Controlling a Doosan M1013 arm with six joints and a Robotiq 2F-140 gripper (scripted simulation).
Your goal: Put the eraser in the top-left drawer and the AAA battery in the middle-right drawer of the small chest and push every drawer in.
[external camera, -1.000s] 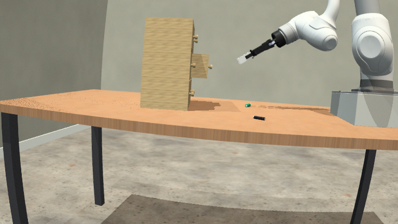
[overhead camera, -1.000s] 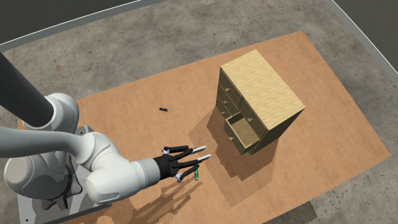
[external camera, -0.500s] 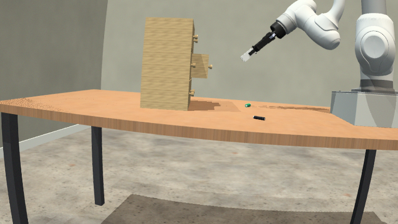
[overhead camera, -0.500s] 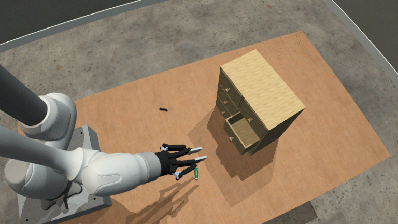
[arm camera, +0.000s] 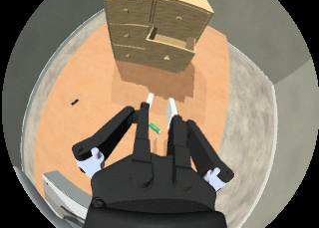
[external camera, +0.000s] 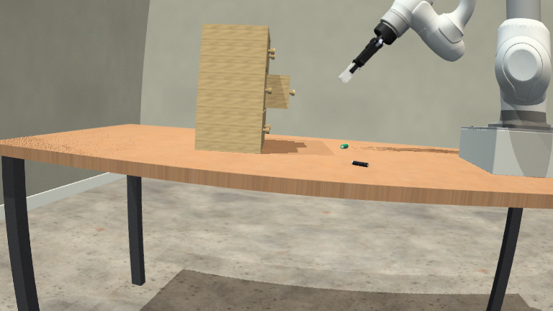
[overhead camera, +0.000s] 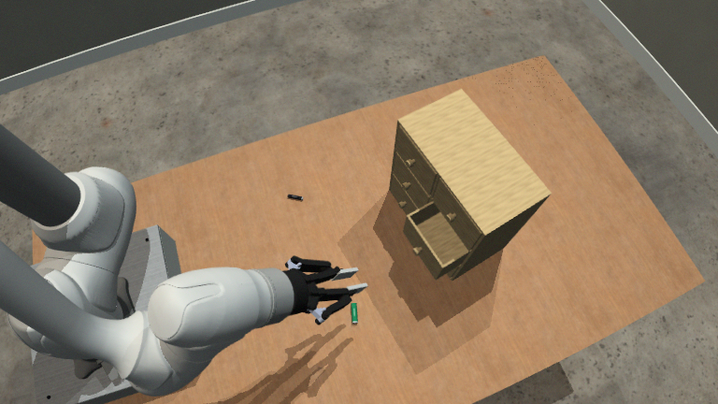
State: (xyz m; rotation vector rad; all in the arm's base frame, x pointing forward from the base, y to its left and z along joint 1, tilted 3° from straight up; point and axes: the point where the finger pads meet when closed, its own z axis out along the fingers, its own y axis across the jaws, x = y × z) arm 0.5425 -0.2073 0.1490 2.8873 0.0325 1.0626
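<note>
The black cylinder lies 340 mm to the left of my hand, 240 mm below it and 10 mm ahead of it. From my hand the other things lie so: eraser (350 mm ahead, 120 mm to the left, 10 mm below); green AAA battery (230 mm below, 20 mm to the right).
</note>
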